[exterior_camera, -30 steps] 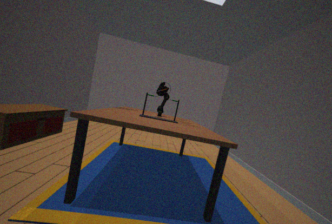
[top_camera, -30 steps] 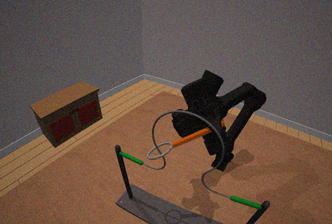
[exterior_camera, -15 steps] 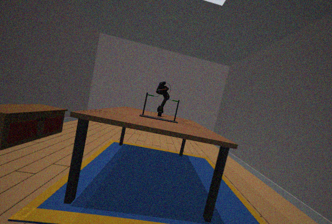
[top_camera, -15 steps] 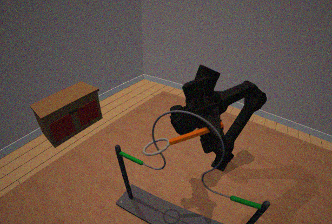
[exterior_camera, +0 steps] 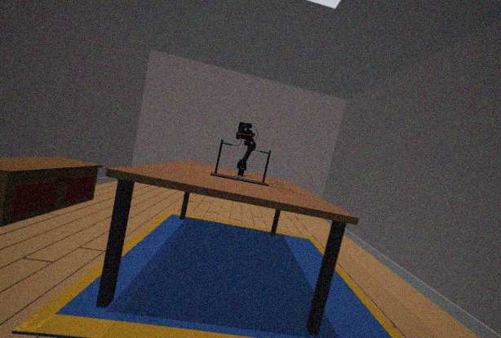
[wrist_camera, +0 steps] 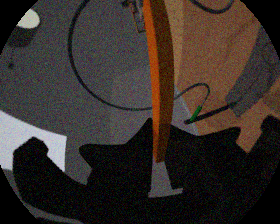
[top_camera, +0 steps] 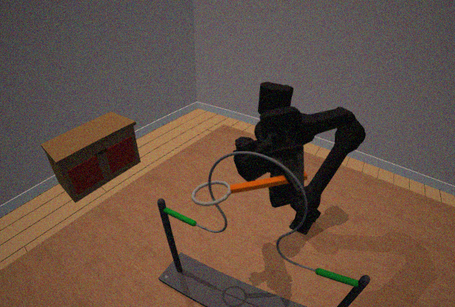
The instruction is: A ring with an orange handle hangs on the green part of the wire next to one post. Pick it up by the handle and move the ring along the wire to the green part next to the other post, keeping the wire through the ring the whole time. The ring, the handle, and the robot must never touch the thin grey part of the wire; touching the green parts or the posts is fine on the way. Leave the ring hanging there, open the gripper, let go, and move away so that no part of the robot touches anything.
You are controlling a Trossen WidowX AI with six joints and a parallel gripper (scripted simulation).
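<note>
The ring with orange handle lies 20 mm ahead of my gripper tip, 90 mm to the right of it and 20 mm below it.
</note>
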